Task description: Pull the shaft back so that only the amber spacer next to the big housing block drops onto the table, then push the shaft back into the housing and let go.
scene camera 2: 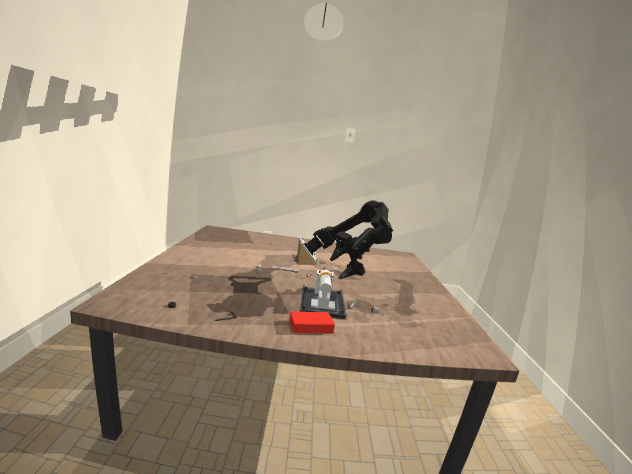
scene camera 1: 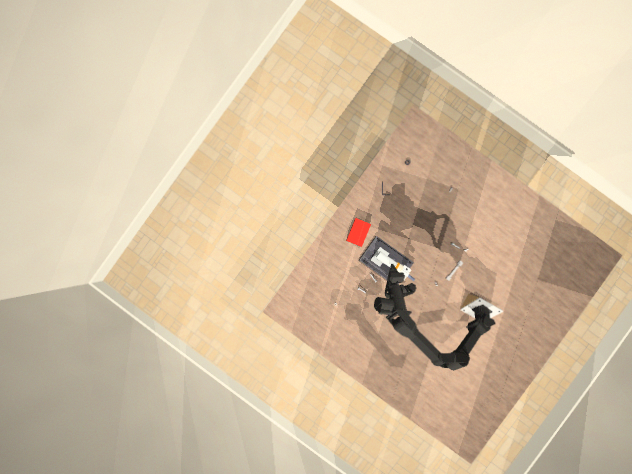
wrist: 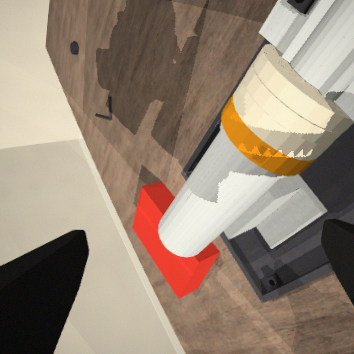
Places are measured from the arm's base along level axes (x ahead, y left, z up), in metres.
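Pixels of known places: gripper, between the fingertips: (scene camera 2: 334,269) (scene camera 1: 390,269) (wrist: 205,236); arm's base, origin of its link: (scene camera 2: 308,249) (scene camera 1: 481,310).
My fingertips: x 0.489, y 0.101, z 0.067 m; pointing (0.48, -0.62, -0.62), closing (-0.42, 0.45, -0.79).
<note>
For each thing: its top centre in the pictures, then the offset to it from my fingertips. "*": a spot on its surface instead.
- amber ring, centre of its top: (wrist: 237,133) (scene camera 2: 326,272) (scene camera 1: 396,267) 0.024 m back, 0.027 m right, 0.022 m down
- light grey housing block, a spot on its surface: (scene camera 1: 402,269) * 0.051 m back, 0.033 m right, 0.021 m down
- red block, centre of its top: (wrist: 159,241) (scene camera 2: 312,317) (scene camera 1: 358,232) 0.207 m ahead, 0.061 m right, 0.093 m down
- wrench, centre of its top: (scene camera 2: 285,268) (scene camera 1: 454,270) 0.295 m back, 0.189 m right, 0.116 m down
- hex key, centre of its top: (wrist: 101,106) (scene camera 1: 385,188) 0.223 m ahead, 0.322 m right, 0.119 m down
- dark nut, centre of its top: (wrist: 71,47) (scene camera 2: 172,303) (scene camera 1: 408,162) 0.211 m ahead, 0.494 m right, 0.113 m down
The thick pale grey shaft (scene camera 1: 386,260) (scene camera 2: 324,286) (wrist: 215,200) lies along the dark tray (wrist: 300,288), its round free end toward the red block. An amber ring (scene camera 1: 397,265) (scene camera 2: 325,273) (wrist: 270,156) is around it, with cream rings (wrist: 285,95) beside it on the housing side. The light grey housing block (scene camera 1: 406,270) (wrist: 325,45) is at the upper right of the wrist view. My gripper (scene camera 1: 402,278) (scene camera 2: 336,268) (wrist: 205,236) is open and empty, its fingers wide apart on either side of the shaft's free end in the wrist view. Finger height is unclear.
A red block (scene camera 1: 358,232) (scene camera 2: 311,322) (wrist: 167,260) lies beside the tray near the table edge. A wrench (scene camera 1: 454,270) (scene camera 2: 284,269), a hex key (scene camera 1: 383,189) (wrist: 109,110), a dark nut (scene camera 1: 407,161) (scene camera 2: 172,304) (wrist: 74,48) and small screws (scene camera 1: 361,288) lie around.
</note>
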